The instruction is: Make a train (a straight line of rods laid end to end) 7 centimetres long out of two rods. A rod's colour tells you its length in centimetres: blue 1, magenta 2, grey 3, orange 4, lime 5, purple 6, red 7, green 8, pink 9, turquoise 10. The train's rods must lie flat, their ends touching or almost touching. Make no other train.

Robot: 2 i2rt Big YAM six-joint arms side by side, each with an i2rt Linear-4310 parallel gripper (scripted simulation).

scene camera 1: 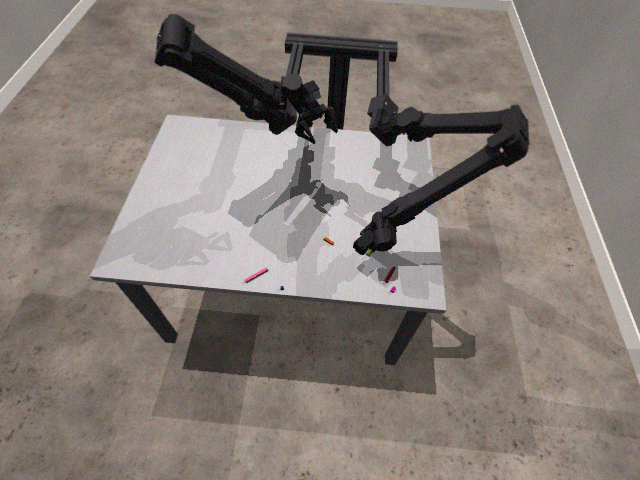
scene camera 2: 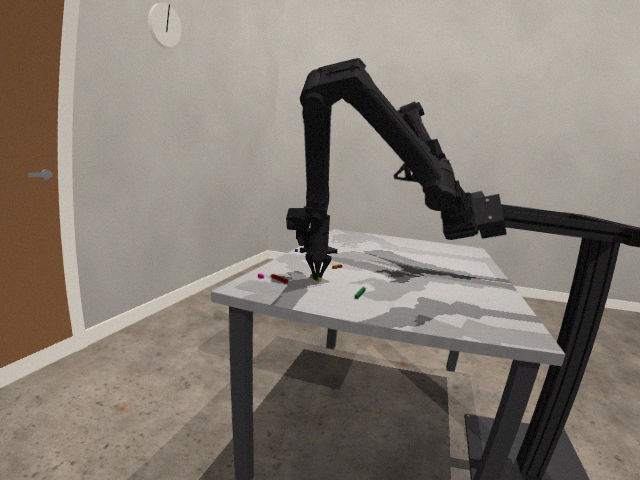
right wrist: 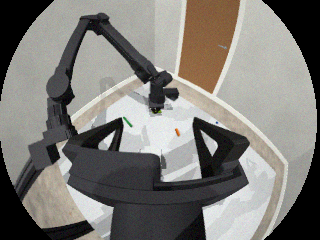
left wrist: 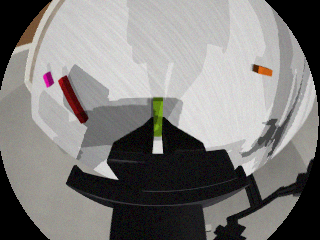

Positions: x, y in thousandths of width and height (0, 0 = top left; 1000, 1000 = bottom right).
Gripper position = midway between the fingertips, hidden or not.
Note:
In view: my left gripper (scene camera 2: 496, 582) and my right gripper (scene camera 1: 510, 286).
My left gripper is seen too in the left wrist view (left wrist: 492, 506). My right gripper is seen too in the right wrist view (right wrist: 492, 506).

